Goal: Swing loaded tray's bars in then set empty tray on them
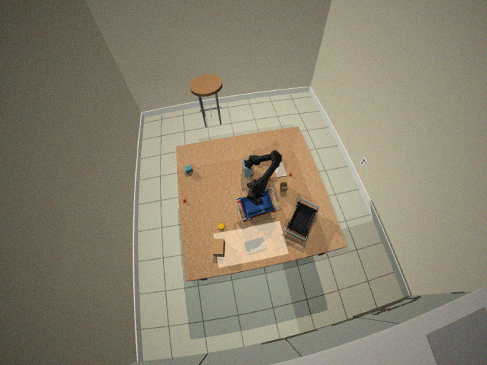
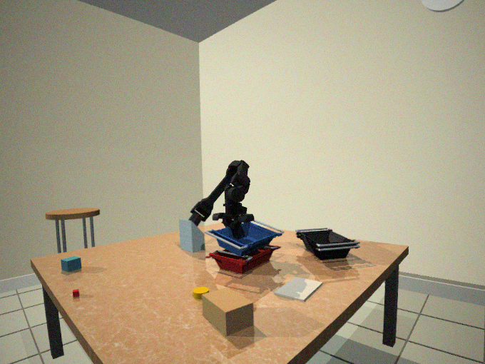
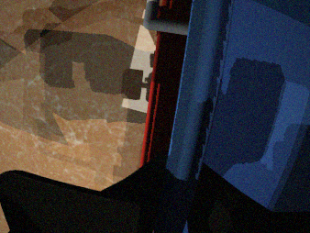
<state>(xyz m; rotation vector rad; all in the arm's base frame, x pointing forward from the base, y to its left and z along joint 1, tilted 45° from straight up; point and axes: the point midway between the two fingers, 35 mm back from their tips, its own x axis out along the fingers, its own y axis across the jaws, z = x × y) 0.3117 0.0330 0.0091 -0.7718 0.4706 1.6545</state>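
The blue tray is 7 cm ahead of my gripper tip, 2 cm to the left of it and 2 cm above it. Round my gripper tip: teal block 38 cm behind, 58 cm to the right, 8 cm below; small red cube 6 cm behind, 60 cm to the right, 10 cm below; tan box 36 cm ahead, 31 cm to the right, 8 cm below.
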